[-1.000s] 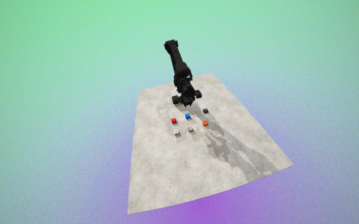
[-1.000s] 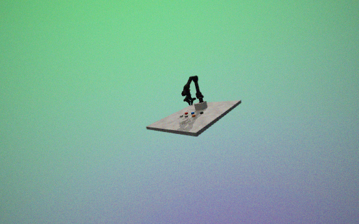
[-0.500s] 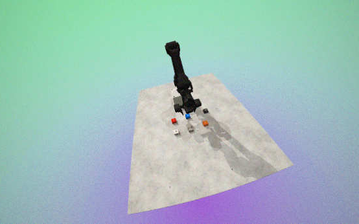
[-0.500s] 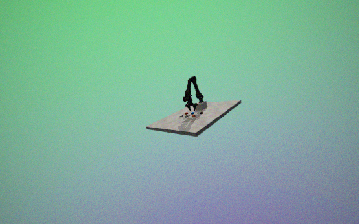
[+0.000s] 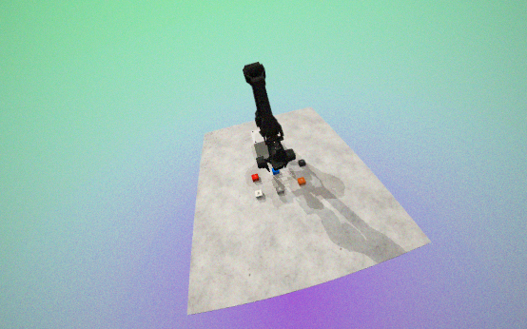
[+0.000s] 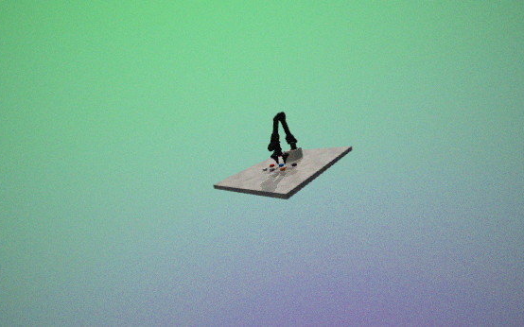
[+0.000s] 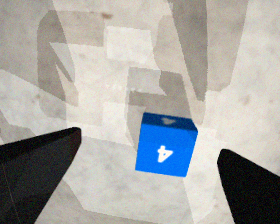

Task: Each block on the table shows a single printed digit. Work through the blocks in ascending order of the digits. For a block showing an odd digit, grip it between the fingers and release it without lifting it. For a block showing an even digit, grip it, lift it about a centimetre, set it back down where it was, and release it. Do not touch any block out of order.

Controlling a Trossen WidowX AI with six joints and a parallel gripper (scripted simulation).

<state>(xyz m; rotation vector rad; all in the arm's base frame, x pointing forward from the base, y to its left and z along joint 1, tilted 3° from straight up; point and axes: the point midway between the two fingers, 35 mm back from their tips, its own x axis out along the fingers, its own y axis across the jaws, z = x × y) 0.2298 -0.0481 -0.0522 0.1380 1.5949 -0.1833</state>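
My gripper tip is 10 mm to the left of the blue block, 10 mm past it and 10 mm above it. From my gripper tip the other things lie so: orange block: 120 mm ahead, 70 mm to the left, 10 mm below; grey block: 110 mm ahead, 40 mm to the right, 10 mm below; red block: 120 mm to the right, 20 mm behind, 10 mm below.
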